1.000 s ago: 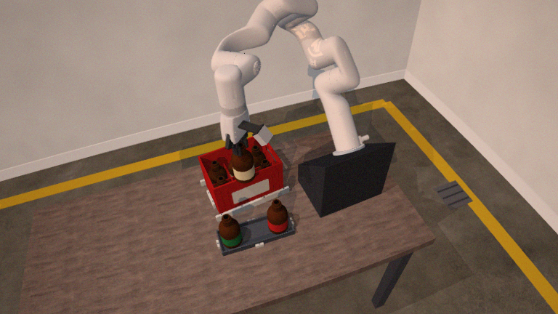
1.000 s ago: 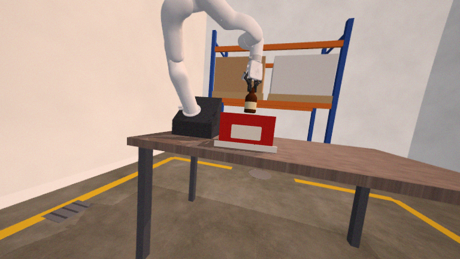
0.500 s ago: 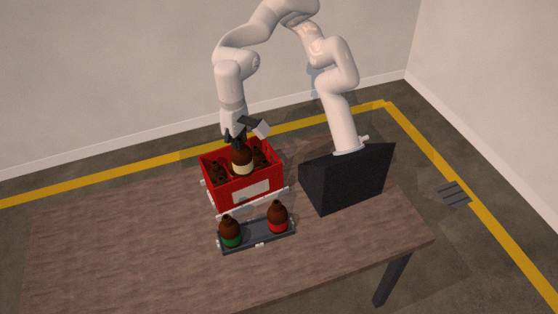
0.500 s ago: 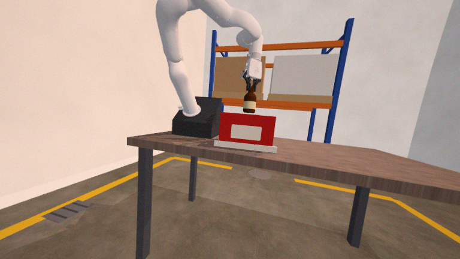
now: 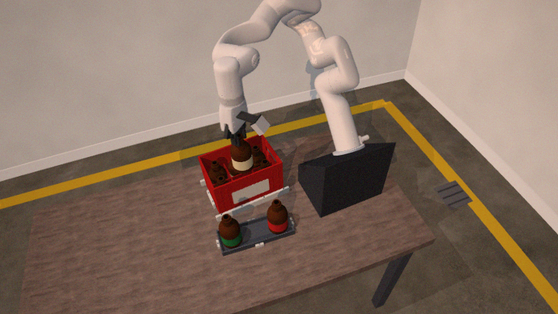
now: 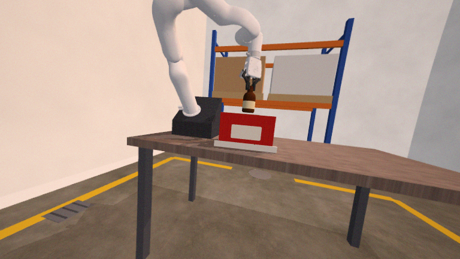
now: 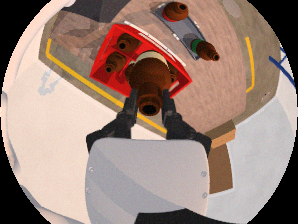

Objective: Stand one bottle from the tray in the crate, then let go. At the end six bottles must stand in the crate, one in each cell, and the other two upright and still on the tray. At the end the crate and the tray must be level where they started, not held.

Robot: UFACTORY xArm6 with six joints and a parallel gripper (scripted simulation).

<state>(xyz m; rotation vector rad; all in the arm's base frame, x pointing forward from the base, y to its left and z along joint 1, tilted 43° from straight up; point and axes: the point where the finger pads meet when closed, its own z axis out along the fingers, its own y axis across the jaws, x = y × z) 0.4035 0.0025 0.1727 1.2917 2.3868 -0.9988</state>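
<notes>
Right now the crate is 25 cm below my hand and 6 cm to the right of it. Also, from my hand: red-labelled bottle 25 cm below, 18 cm to the left, 4 cm behind; then green-label bottle 25 cm below, 15 cm to the left, 14 cm ahead; then grey tray 32 cm below, 16 cm to the left, 5 cm ahead.
</notes>
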